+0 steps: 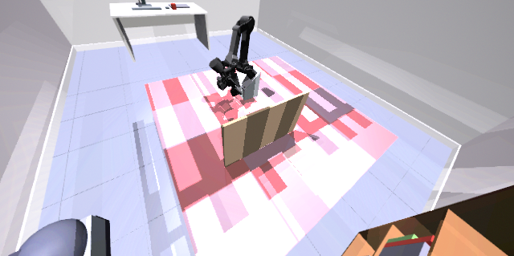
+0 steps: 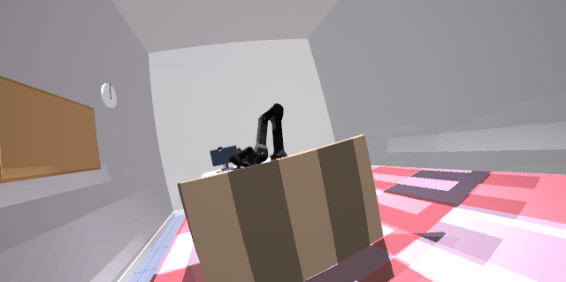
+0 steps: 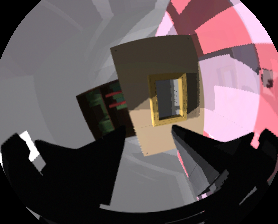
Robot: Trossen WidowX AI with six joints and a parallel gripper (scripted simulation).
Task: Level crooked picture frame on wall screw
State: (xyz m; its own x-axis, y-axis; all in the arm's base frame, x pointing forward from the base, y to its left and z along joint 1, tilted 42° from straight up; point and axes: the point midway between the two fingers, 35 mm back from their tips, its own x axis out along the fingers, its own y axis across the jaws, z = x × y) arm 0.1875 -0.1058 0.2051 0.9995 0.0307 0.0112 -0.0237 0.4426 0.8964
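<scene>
The picture frame is 200 mm ahead of my gripper tip, 90 mm below it and 30 mm to the left of it. Also, from my gripper tip: wall panel (210 mm ahead, 100 mm below, 30 mm to the left).
</scene>
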